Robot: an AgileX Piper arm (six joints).
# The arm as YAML. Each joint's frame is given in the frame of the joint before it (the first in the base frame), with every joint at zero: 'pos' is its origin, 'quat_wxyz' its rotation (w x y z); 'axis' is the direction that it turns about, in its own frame. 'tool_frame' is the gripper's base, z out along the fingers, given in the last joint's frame.
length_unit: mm
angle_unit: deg
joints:
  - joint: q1
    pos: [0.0, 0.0, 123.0]
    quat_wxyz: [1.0, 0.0, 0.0, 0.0]
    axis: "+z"
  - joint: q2
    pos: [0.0, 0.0, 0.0]
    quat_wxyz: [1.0, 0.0, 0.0, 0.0]
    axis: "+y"
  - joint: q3
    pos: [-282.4, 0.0, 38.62]
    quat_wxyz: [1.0, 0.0, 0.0, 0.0]
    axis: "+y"
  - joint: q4
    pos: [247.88, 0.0, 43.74]
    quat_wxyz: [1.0, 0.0, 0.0, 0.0]
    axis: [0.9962, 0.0, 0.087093]
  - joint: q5
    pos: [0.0, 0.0, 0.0]
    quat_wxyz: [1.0, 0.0, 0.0, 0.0]
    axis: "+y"
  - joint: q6
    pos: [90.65, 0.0, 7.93]
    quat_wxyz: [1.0, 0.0, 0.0, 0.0]
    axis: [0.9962, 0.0, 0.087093]
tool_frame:
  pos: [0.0, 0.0, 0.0]
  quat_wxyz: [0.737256, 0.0, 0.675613, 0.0]
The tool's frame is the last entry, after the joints.
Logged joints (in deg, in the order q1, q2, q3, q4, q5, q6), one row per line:
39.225 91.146 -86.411 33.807 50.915 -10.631
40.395 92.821 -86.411 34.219 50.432 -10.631
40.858 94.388 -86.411 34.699 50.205 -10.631
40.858 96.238 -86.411 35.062 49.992 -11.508
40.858 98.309 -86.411 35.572 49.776 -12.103
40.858 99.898 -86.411 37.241 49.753 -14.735
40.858 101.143 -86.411 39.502 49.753 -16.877
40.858 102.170 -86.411 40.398 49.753 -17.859
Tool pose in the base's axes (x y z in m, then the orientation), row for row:
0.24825 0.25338 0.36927 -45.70 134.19 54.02
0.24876 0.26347 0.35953 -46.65 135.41 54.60
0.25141 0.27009 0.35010 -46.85 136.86 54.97
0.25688 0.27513 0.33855 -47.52 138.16 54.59
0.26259 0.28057 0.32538 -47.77 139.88 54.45
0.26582 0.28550 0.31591 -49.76 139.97 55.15
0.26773 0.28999 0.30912 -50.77 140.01 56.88
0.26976 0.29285 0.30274 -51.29 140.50 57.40
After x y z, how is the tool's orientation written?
As a rotation vector, in degrees.
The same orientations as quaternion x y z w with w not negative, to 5 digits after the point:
-0.29211 0.85773 0.34529 0.24444
-0.29612 0.85953 0.34658 0.23111
-0.29543 0.86301 0.34663 0.21858
-0.29800 0.86641 0.34234 0.20817
-0.29744 0.87097 0.33904 0.19490
-0.30849 0.86776 0.34191 0.18688
-0.31334 0.86411 0.35105 0.17860
-0.31539 0.86395 0.35296 0.17189

